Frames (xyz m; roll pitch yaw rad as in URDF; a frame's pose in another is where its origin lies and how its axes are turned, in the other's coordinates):
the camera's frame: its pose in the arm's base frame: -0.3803 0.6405 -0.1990 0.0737 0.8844 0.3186
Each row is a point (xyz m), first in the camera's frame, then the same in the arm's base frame.
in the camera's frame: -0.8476 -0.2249 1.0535
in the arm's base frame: -0.0362 0.4361 1.1120
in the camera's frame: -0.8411 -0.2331 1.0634
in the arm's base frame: -0.0227 0.4312 1.1128
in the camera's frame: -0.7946 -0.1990 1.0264
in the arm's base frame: -0.0315 0.4670 1.0551
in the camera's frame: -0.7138 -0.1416 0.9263
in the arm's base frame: -0.0733 0.5212 0.9320
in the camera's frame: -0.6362 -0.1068 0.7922
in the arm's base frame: -0.1370 0.5472 0.7888
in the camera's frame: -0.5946 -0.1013 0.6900
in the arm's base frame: -0.1906 0.5432 0.6923
